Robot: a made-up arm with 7 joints.
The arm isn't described. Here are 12 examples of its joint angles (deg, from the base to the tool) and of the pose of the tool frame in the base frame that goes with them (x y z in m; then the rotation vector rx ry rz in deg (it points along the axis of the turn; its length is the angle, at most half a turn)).
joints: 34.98 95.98 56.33 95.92 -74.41 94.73 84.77
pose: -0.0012 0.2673 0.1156 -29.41 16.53 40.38
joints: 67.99 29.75 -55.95 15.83 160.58 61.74 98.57
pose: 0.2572 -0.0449 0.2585 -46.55 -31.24 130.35
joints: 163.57 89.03 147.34 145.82 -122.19 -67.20 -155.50
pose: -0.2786 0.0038 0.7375 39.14 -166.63 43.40
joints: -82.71 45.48 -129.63 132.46 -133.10 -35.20 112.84
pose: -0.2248 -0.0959 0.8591 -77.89 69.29 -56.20
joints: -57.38 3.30 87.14 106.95 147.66 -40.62 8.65
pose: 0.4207 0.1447 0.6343 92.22 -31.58 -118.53
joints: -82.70 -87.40 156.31 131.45 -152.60 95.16 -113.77
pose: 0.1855 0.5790 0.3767 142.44 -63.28 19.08
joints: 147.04 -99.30 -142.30 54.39 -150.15 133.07 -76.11
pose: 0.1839 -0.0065 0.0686 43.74 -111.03 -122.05
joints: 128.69 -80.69 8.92 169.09 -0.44 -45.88 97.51
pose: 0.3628 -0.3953 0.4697 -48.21 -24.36 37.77
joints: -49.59 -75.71 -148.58 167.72 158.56 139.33 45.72
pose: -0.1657 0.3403 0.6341 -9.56 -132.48 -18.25
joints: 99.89 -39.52 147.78 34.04 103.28 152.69 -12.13
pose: 0.0013 -0.2609 0.3661 -138.39 78.94 62.34
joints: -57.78 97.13 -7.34 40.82 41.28 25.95 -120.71
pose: -0.1111 0.1572 0.0974 86.55 11.30 14.20
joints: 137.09 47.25 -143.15 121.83 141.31 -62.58 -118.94
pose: 0.0929 -0.0407 0.8898 -22.78 -120.07 -21.94
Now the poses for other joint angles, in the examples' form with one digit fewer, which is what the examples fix.
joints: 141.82 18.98 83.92 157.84 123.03 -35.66 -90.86
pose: -0.337 0.057 0.826 116.1 78.7 60.4
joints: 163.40 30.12 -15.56 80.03 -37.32 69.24 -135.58
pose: -0.232 0.257 0.309 52.0 -24.7 -40.8
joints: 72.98 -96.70 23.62 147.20 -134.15 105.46 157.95
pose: -0.027 -0.479 0.551 -69.4 0.5 102.9
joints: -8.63 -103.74 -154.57 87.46 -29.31 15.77 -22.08
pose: -0.145 -0.121 -0.022 21.3 -52.4 -115.5
